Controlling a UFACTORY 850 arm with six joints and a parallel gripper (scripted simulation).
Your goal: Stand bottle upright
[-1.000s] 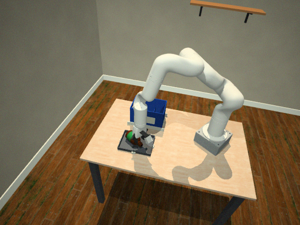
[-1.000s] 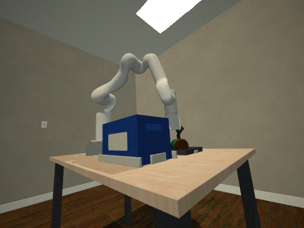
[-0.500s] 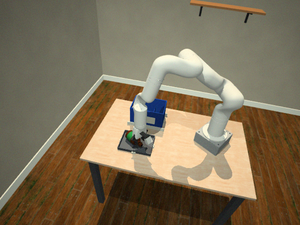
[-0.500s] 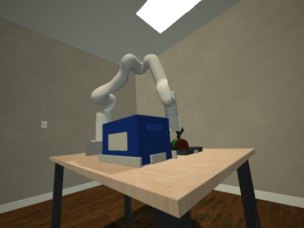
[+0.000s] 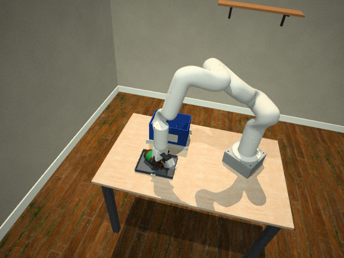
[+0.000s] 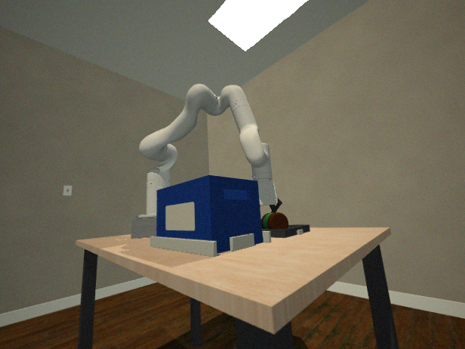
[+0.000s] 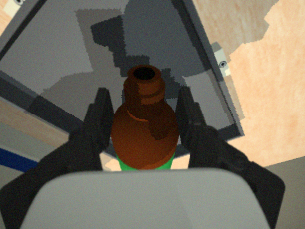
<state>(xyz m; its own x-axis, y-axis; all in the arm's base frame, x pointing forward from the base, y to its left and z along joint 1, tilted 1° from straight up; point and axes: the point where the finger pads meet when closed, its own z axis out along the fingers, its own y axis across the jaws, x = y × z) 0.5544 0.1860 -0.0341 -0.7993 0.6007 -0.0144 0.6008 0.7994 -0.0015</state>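
Right now my hand is 40 mm short of the bottle, 30 mm to the left of it and 20 mm above it. From my hand the other things lie so: dark tray 20 mm ahead, 30 mm to the right, 50 mm below; blue crate 10 mm behind, 320 mm to the right, 20 mm above.
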